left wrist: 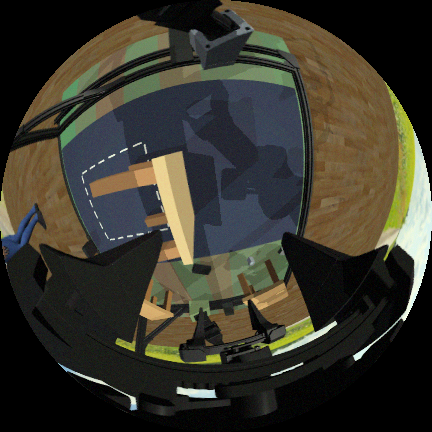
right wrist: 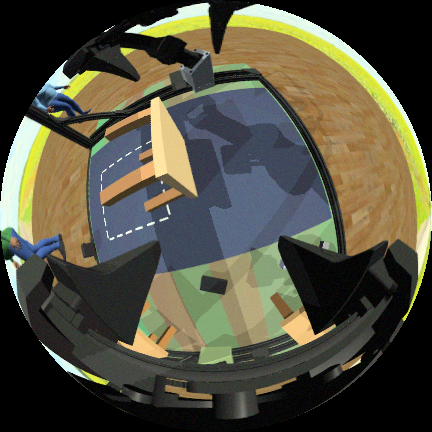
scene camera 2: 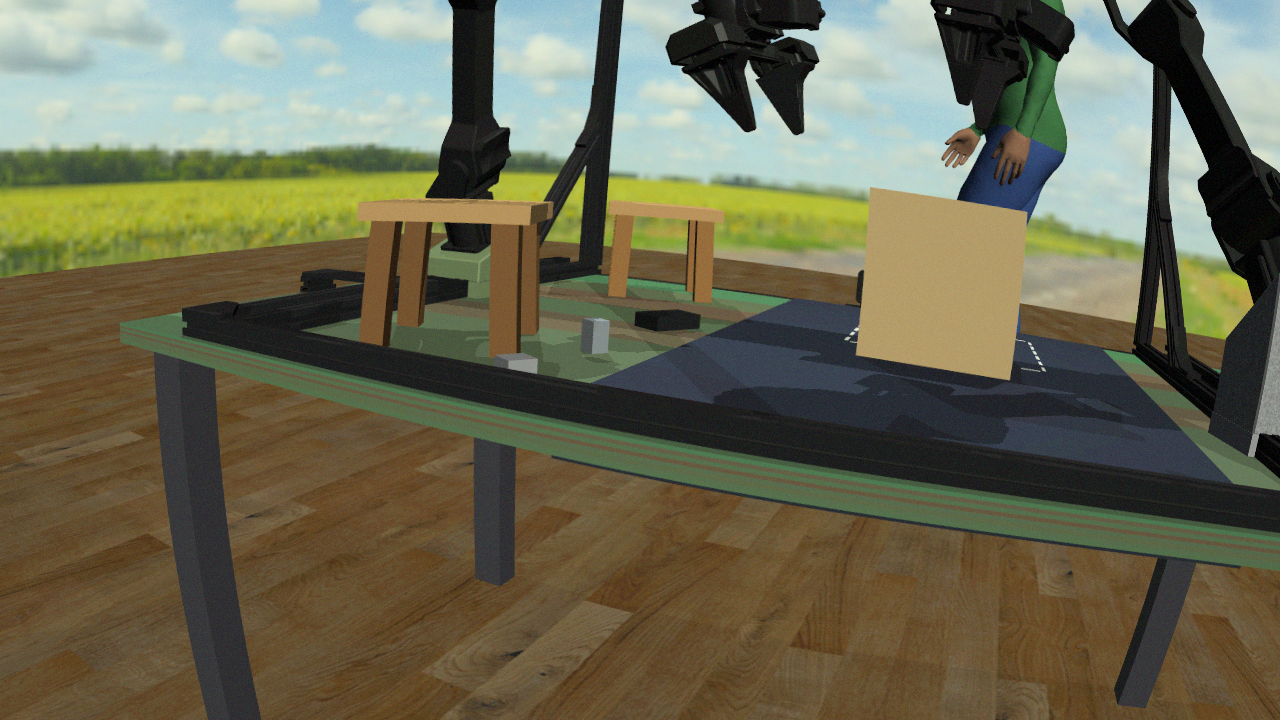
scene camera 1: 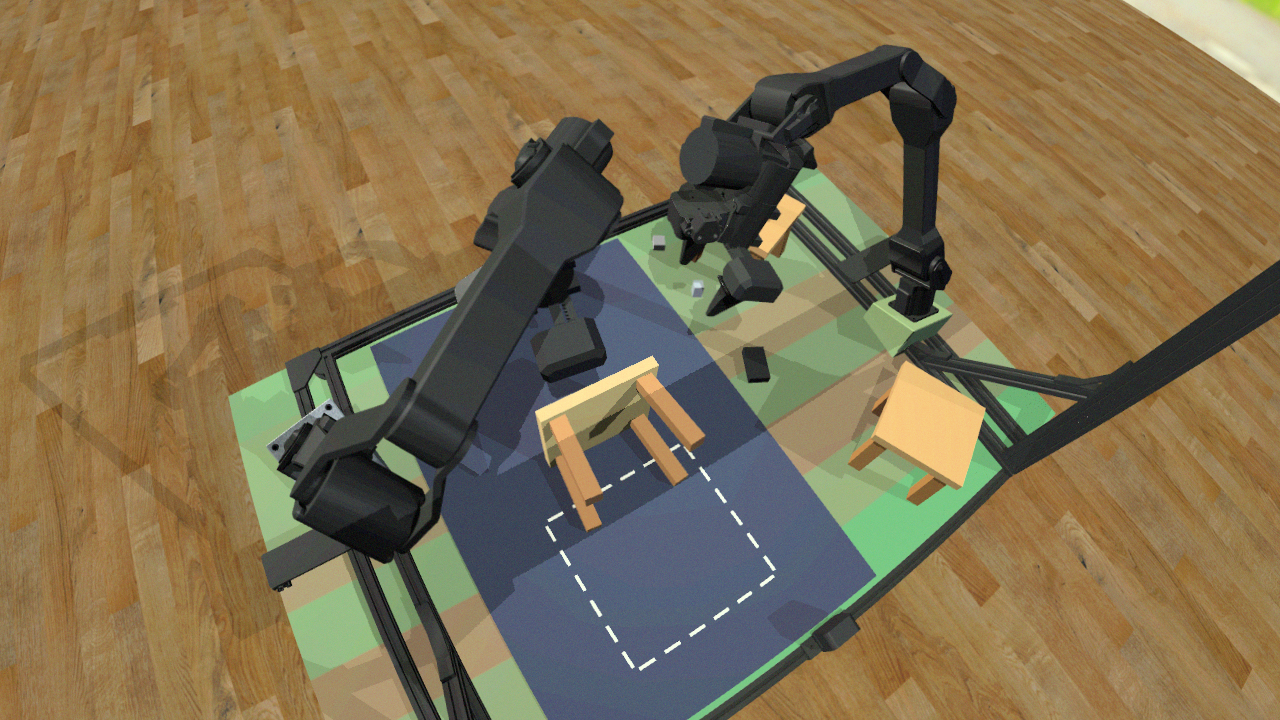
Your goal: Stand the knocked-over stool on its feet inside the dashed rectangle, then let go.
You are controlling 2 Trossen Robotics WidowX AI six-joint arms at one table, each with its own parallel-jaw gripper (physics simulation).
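Observation:
The knocked-over stool (scene camera 1: pixel 597 402) (scene camera 2: pixel 941 282) (left wrist: pixel 172 200) (right wrist: pixel 170 145) lies on its side on the blue mat, its pale seat standing on edge. Its legs point toward the dashed rectangle (scene camera 1: pixel 637 668) (left wrist: pixel 110 239) (right wrist: pixel 109 238), with leg ends over its stool-side part; the seat is outside. My left gripper (scene camera 2: pixel 976 114) (left wrist: pixel 224 237) (right wrist: pixel 173 63) is open and empty, above and behind the seat; my arm partly hides it in scene camera 1. My right gripper (scene camera 1: pixel 699 287) (scene camera 2: pixel 775 132) (left wrist: pixel 225 303) (right wrist: pixel 219 245) is open and empty, above the green strip beside the mat.
One upright stool (scene camera 1: pixel 930 420) (scene camera 2: pixel 666 212) stands at the right in scene camera 1. Another upright stool (scene camera 1: pixel 783 223) (scene camera 2: pixel 454 211) stands behind my right gripper. A dark block (scene camera 1: pixel 755 364) (scene camera 2: pixel 666 319) (right wrist: pixel 213 285) and two small pale blocks (scene camera 1: pixel 658 242) (scene camera 2: pixel 595 335) lie beside the mat.

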